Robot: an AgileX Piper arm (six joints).
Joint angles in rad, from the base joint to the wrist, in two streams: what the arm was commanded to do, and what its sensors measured. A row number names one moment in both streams.
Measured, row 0: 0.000, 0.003, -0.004, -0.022, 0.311, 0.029
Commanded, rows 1 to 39: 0.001, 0.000, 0.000, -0.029, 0.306, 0.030; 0.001, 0.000, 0.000, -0.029, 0.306, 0.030; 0.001, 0.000, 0.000, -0.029, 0.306, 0.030; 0.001, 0.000, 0.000, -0.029, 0.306, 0.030; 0.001, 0.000, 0.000, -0.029, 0.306, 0.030; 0.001, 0.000, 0.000, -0.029, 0.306, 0.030; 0.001, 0.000, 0.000, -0.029, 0.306, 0.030; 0.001, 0.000, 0.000, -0.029, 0.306, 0.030; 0.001, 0.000, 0.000, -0.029, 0.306, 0.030; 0.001, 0.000, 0.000, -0.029, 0.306, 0.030; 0.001, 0.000, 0.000, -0.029, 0.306, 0.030; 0.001, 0.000, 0.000, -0.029, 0.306, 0.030; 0.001, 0.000, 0.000, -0.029, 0.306, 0.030; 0.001, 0.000, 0.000, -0.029, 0.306, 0.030; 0.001, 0.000, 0.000, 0.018, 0.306, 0.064; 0.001, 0.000, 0.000, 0.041, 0.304, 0.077; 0.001, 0.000, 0.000, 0.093, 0.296, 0.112; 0.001, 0.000, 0.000, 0.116, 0.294, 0.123; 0.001, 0.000, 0.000, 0.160, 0.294, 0.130; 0.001, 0.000, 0.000, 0.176, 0.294, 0.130; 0.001, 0.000, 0.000, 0.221, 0.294, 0.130; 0.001, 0.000, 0.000, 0.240, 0.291, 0.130; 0.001, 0.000, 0.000, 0.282, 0.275, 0.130; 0.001, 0.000, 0.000, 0.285, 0.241, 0.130; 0.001, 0.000, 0.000, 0.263, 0.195, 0.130; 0.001, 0.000, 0.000, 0.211, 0.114, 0.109; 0.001, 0.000, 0.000, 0.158, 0.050, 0.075; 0.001, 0.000, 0.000, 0.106, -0.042, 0.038; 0.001, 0.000, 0.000, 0.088, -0.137, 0.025; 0.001, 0.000, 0.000, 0.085, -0.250, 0.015; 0.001, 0.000, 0.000, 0.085, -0.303, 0.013; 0.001, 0.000, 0.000, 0.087, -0.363, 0.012; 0.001, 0.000, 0.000, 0.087, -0.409, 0.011; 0.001, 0.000, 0.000, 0.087, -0.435, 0.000; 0.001, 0.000, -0.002, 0.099, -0.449, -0.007; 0.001, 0.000, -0.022, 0.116, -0.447, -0.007; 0.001, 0.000, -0.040, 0.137, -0.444, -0.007; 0.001, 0.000, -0.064, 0.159, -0.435, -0.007; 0.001, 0.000, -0.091, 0.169, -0.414, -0.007
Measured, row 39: 0.000, 0.002, -0.020, 0.118, -0.404, 0.010
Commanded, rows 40 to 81: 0.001, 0.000, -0.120, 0.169, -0.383, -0.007; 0.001, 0.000, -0.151, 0.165, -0.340, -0.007; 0.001, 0.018, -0.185, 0.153, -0.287, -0.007; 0.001, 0.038, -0.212, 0.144, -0.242, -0.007; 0.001, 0.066, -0.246, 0.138, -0.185, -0.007; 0.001, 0.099, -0.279, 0.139, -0.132, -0.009; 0.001, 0.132, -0.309, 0.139, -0.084, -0.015; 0.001, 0.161, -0.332, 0.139, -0.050, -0.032; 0.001, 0.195, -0.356, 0.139, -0.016, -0.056; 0.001, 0.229, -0.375, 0.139, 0.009, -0.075; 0.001, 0.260, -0.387, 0.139, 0.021, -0.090; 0.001, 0.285, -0.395, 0.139, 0.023, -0.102; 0.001, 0.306, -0.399, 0.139, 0.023, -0.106; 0.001, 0.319, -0.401, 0.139, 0.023, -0.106; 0.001, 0.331, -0.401, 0.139, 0.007, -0.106; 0.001, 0.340, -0.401, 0.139, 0.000, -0.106; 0.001, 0.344, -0.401, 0.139, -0.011, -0.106; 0.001, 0.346, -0.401, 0.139, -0.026, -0.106; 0.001, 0.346, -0.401, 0.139, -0.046, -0.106; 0.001, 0.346, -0.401, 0.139, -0.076, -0.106; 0.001, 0.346, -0.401, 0.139, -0.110, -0.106; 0.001, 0.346, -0.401, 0.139, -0.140, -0.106; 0.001, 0.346, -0.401, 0.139, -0.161, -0.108; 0.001, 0.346, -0.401, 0.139, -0.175, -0.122; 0.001, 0.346, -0.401, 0.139, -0.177, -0.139; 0.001, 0.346, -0.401, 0.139, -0.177, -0.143; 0.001, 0.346, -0.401, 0.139, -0.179, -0.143; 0.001, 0.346, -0.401, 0.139, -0.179, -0.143; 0.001, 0.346, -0.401, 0.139, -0.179, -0.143; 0.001, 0.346, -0.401, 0.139, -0.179, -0.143; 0.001, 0.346, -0.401, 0.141, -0.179, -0.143; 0.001, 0.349, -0.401, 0.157, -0.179, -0.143; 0.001, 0.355, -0.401, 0.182, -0.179, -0.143; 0.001, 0.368, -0.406, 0.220, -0.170, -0.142; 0.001, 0.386, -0.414, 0.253, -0.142, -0.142; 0.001, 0.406, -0.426, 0.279, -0.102, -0.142; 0.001, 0.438, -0.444, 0.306, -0.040, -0.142; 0.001, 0.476, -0.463, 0.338, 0.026, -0.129; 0.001, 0.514, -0.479, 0.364, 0.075, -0.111; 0.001, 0.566, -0.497, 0.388, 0.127, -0.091; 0.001, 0.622, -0.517, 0.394, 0.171, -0.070; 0.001, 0.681, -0.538, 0.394, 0.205, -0.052
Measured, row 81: 0.000, 0.506, -0.476, 0.342, 0.031, -0.112
